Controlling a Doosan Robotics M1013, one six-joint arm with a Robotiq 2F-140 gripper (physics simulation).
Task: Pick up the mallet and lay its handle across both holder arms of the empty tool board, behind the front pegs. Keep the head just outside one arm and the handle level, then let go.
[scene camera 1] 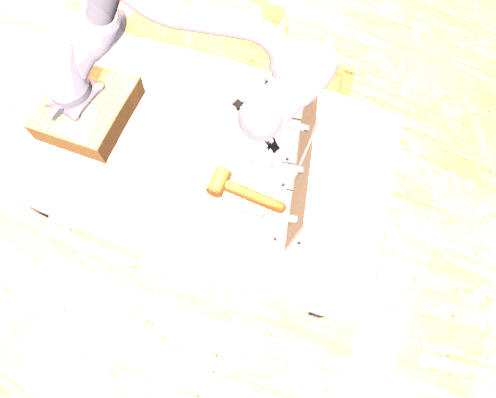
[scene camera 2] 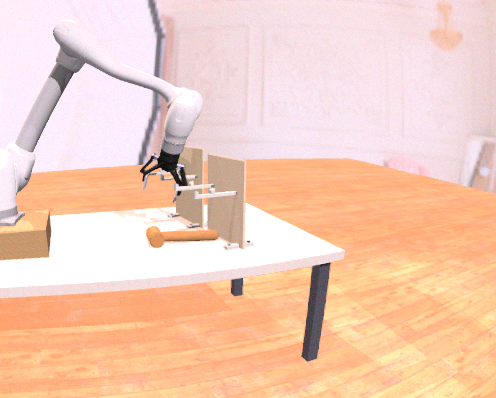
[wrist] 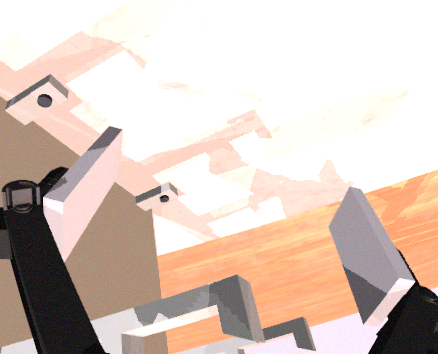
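Where they show: gripper, fingertip midpoint: (scene camera 2: 158, 194) (wrist: 232, 181); arm's base, origin of the base link: (scene camera 1: 74, 95) (scene camera 2: 1, 221).
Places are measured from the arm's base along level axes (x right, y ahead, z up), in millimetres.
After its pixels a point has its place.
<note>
The orange mallet (scene camera 1: 254, 196) @(y 779, x 12, z -55 mm) (scene camera 2: 185, 236) @(y 760, x 26, z -68 mm) lies on the table, below the holder arms. Its head points toward the robot base and its handle end is near the foot of the near tool board (scene camera 1: 298, 200) @(y 912, x 9, z 77 mm) (scene camera 2: 226, 200) @(y 913, x 13, z 55 mm). The near board's two arms (scene camera 1: 293, 218) @(y 922, x 74, z 99 mm) (scene camera 2: 217, 195) @(y 861, x 103, z 93 mm) carry no tool. The far tool board (scene camera 1: 309, 112) @(y 818, x -282, z 95 mm) (scene camera 2: 191, 205) @(y 826, x -257, z -20 mm) also carries no tool. My gripper (scene camera 1: 255, 125) @(y 680, x -168, z 47 mm) (scene camera 2: 160, 191) @(y 680, x -168, z 47 mm) (wrist: 232, 181) @(y 680, x -168, z 47 mm) is open and empty, well above the table by the far board's arms. The mallet does not show in the wrist view.
The robot base stands on a wooden block (scene camera 1: 120, 120) @(y 213, x -8, z -37 mm) (scene camera 2: 25, 242) @(y 153, x 162, z -37 mm) on the white table (scene camera 1: 175, 240) @(y 617, x 261, z -96 mm) (scene camera 2: 125, 280) @(y 530, x 353, z -98 mm). Metal board feet (wrist: 44, 92) @(y 810, x -177, z -85 mm) and a bracket-like holder arm (wrist: 237, 305) @(y 693, x -155, z 116 mm) show in the wrist view, close to the fingers. My forearm partly hides the far board from above.
</note>
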